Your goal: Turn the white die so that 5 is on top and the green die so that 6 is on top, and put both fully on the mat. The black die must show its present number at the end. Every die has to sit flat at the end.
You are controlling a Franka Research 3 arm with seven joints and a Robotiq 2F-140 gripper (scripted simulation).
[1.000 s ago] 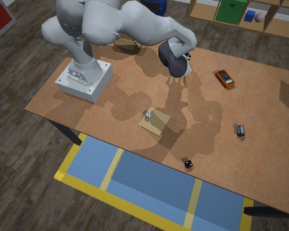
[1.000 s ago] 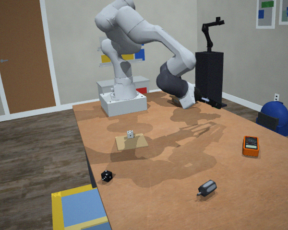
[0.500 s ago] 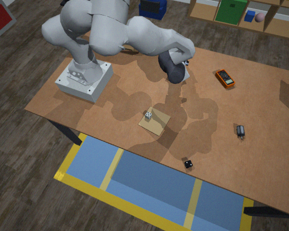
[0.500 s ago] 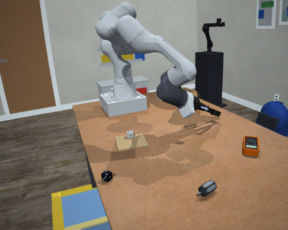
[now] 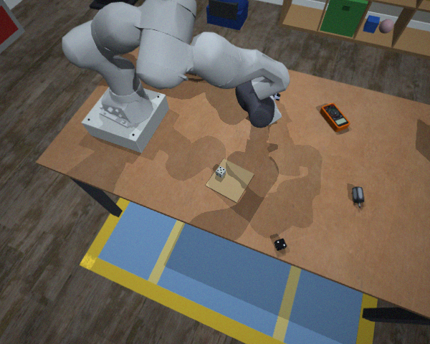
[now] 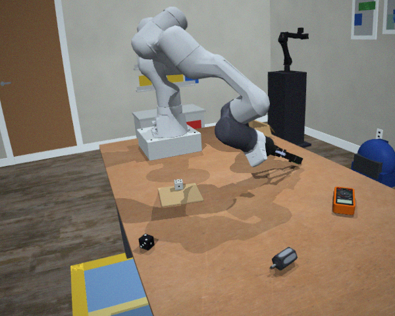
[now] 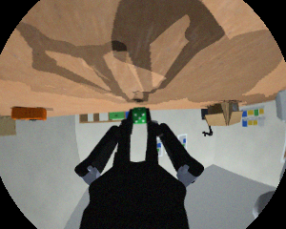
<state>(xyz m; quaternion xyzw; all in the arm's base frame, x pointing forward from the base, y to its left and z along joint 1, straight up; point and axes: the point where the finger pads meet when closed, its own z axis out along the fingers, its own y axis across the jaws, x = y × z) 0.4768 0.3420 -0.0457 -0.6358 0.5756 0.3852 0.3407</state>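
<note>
Right now my hand is 2 cm to the right of the green die and 1 cm above it. Also, from my hand: orange multimeter: 33 cm ahead, 6 cm to the right, 3 cm below; cardboard box: 39 cm behind, 6 cm to the left; white die: 47 cm to the right, 6 cm behind, 2 cm below.
</note>
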